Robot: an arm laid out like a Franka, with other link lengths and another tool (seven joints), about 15 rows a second.
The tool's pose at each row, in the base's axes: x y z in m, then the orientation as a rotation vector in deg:
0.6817 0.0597 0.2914 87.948 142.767 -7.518
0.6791 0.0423 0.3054 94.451 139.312 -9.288
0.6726 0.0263 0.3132 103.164 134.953 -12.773
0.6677 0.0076 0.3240 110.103 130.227 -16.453
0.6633 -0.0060 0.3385 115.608 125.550 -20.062
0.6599 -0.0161 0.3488 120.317 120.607 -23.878
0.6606 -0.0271 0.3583 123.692 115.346 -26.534
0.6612 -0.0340 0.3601 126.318 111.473 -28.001
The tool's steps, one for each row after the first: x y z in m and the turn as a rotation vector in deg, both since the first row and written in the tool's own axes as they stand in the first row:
-0.0172 -0.0097 -0.0107 1.932 -0.109 4.783
-0.0301 -0.0225 -0.0162 5.518 0.038 10.899
-0.0467 -0.0349 -0.0239 8.705 -0.588 16.149
-0.0599 -0.0445 -0.0361 11.541 -1.594 20.625
-0.0696 -0.0518 -0.0447 14.310 -2.996 24.801
-0.0816 -0.0558 -0.0518 15.924 -4.909 28.626
-0.0883 -0.0583 -0.0522 16.944 -5.993 31.564

